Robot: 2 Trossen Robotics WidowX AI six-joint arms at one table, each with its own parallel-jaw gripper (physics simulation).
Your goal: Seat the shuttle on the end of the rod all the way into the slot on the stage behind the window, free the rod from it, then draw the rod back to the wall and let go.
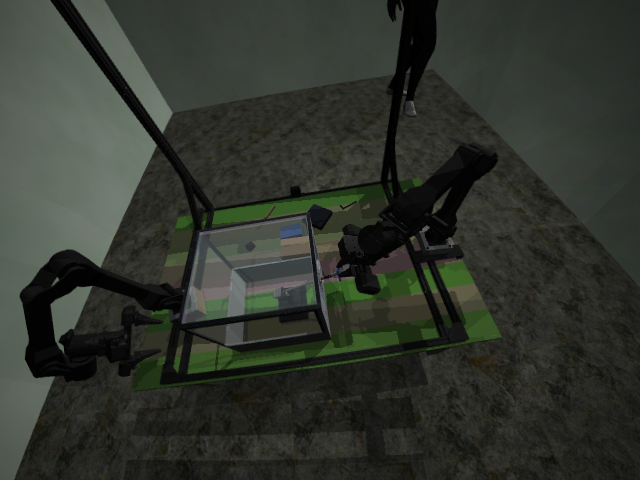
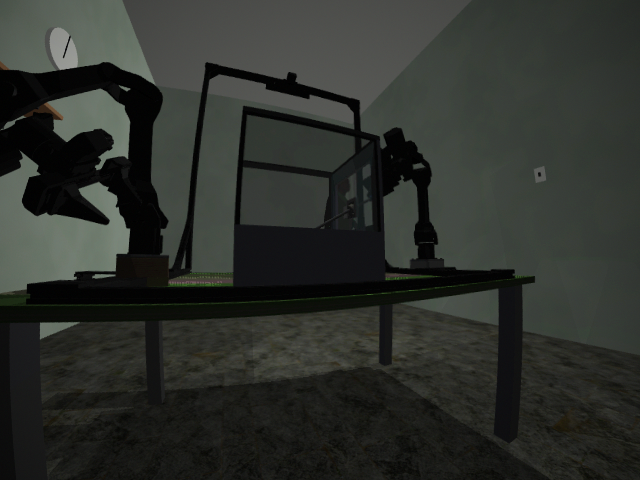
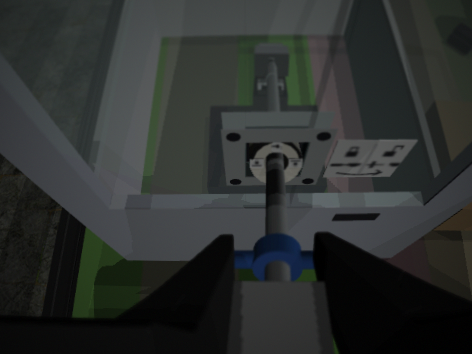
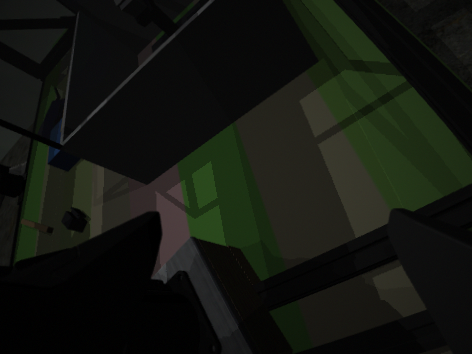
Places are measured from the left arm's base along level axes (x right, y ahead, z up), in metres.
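Where they show: left gripper, fingertip midpoint: (image 1: 338, 271) (image 2: 370, 195) (image 3: 273, 247); right gripper, fingertip midpoint: (image 1: 162, 336) (image 2: 126, 213) (image 4: 274, 222); left arm's base, origin of the base link: (image 1: 435, 238) (image 2: 426, 259); right arm's base, origin of the base link: (image 1: 181, 303) (image 2: 144, 254) (image 4: 173, 334).
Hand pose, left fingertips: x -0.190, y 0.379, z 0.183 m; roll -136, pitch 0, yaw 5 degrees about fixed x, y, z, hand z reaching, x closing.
Each offset is from my left fingertips to the top centre of the thing. "*": to the spot under its first point.
The grey rod (image 1: 330, 275) (image 2: 333, 219) (image 3: 276, 215) passes through the square port plate {* dy +0.052, dx -0.019, dz -0.042 m} (image 3: 230, 160) in the window wall. Its blue crossbar (image 1: 339, 273) (image 3: 245, 259) is outside. My left gripper (image 1: 341, 270) (image 3: 273, 247) is shut on the rod's handle end, its fingertips beside the crossbar. At the rod's far end inside, the light grey shuttle {dy +0.190, dx +0.002, dz -0.104 m} (image 1: 281, 292) is over the dark stage {* dy +0.100, dx -0.130, dz +0.102 m} (image 1: 294, 311). The slot and how deep the shuttle sits in it are too small and dark to tell. My right gripper (image 1: 160, 336) (image 4: 274, 222) is open and empty, outside the box.
A label with lock symbols {* dy +0.057, dx +0.047, dz -0.040 m} (image 3: 370, 157) is right of the port. A blue block {dy +0.180, dx +0.311, dz -0.204 m} (image 1: 291, 230) (image 4: 65, 157) and a dark block {dy +0.066, dx +0.390, dz -0.216 m} (image 1: 320, 215) lie at the back. Clear panels with dark edges enclose the box. A black frame borders the table; a person stands behind.
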